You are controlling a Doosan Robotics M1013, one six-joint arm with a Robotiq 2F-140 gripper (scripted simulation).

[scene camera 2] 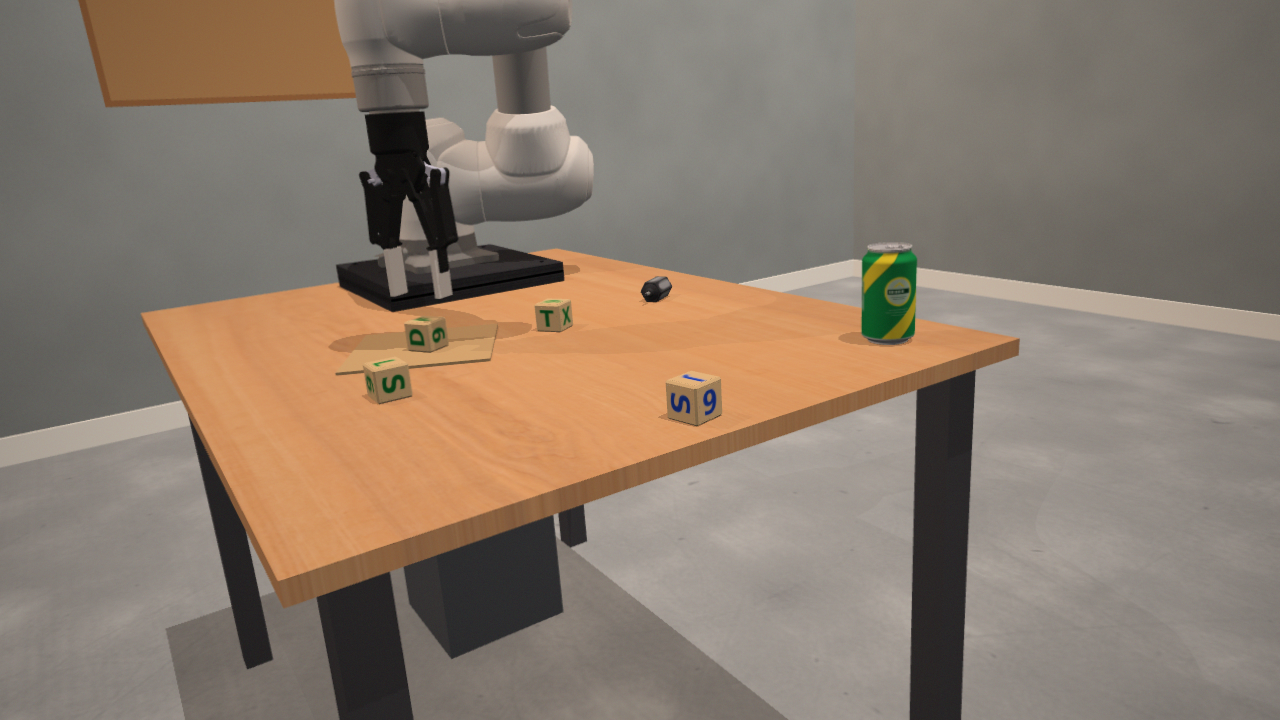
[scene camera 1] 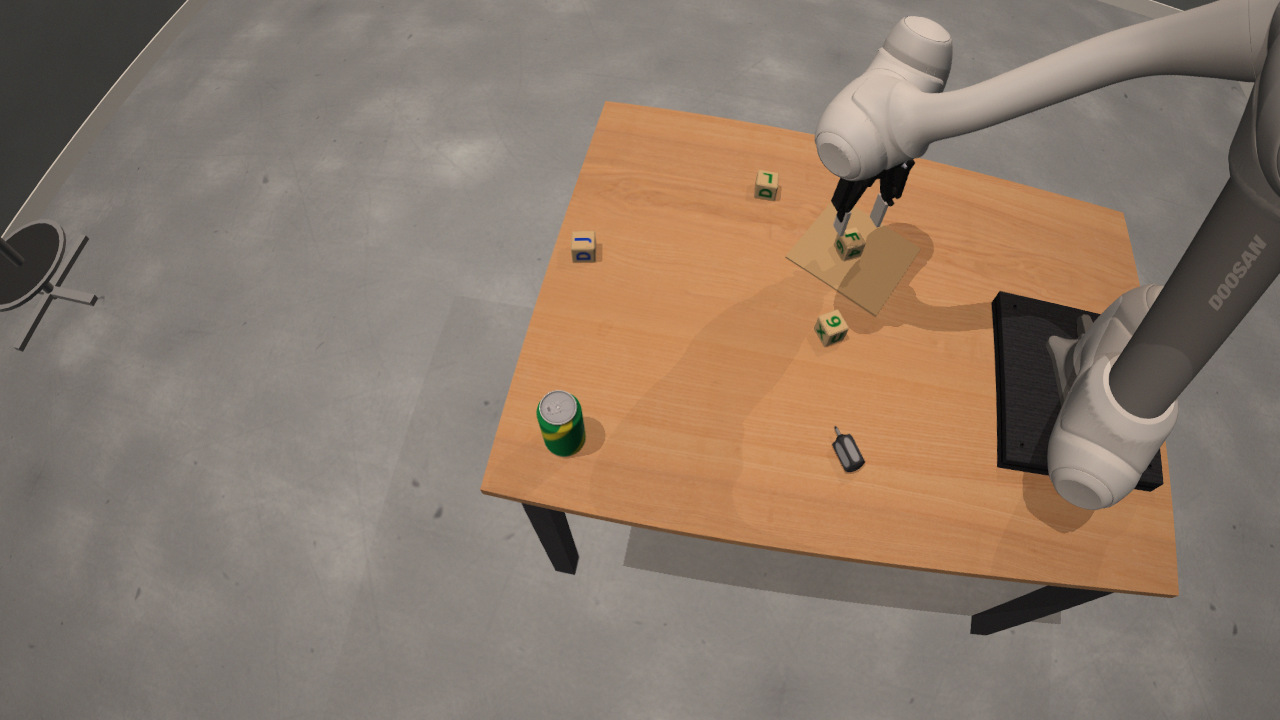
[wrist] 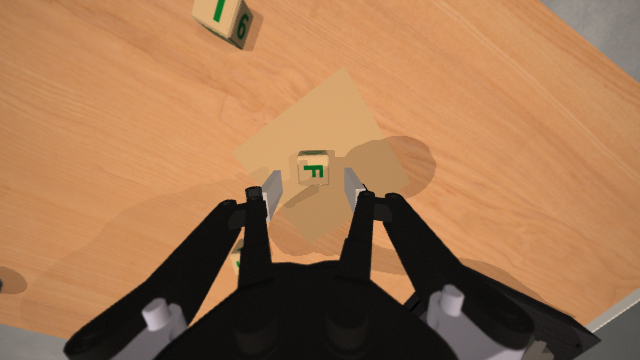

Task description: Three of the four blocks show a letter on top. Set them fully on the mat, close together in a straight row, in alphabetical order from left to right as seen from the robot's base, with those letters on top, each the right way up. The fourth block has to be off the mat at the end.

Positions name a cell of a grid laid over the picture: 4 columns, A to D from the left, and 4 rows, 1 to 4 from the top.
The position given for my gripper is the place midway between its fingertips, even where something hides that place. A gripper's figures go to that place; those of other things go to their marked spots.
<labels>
My gripper (scene camera 1: C2) is 1.34 m from the lens. A blue-lettered block (scene camera 1: B2): 1.30 m from the lens. A dark object (scene camera 1: C3): 1.17 m from the lens. The marked spots on the blue-lettered block and the dark object are 0.57 m apart.
</labels>
